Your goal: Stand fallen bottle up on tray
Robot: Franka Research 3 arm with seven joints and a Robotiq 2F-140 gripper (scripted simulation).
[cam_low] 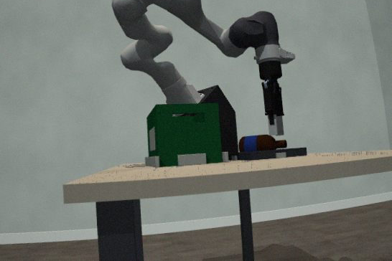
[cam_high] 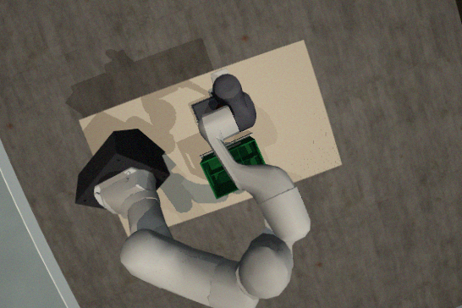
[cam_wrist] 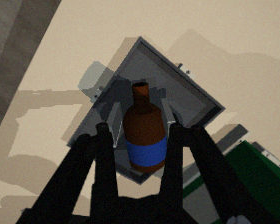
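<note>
My gripper is now 3 cm past the bottle, 4 cm to the left of it and 6 cm above it. From my hand the other things lie so: dark grey tray (5 cm behind, 4 cm to the right, 9 cm below); green crate (6 cm behind, 31 cm to the right, 2 cm below).
</note>
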